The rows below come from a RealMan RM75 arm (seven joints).
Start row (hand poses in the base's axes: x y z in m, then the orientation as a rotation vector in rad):
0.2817, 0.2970, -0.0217, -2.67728, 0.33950, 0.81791
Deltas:
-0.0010, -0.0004, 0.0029, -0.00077, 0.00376, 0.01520
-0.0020, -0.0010, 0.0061, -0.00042, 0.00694, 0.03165
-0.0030, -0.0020, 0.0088, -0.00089, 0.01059, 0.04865
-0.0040, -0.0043, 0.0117, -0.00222, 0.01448, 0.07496
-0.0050, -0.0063, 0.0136, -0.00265, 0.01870, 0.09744
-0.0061, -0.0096, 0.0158, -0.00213, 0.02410, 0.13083
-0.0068, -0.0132, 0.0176, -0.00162, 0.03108, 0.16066
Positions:
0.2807, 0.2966, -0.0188, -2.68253, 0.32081, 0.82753
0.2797, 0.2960, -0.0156, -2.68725, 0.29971, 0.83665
0.2787, 0.2950, -0.0129, -2.69262, 0.27831, 0.84659
0.2777, 0.2927, -0.0100, -2.70175, 0.24488, 0.85954
0.2767, 0.2907, -0.0081, -2.70828, 0.21604, 0.87174
0.2756, 0.2874, -0.0059, -2.71664, 0.17218, 0.88849
0.2749, 0.2838, -0.0041, -2.72277, 0.13324, 0.90632

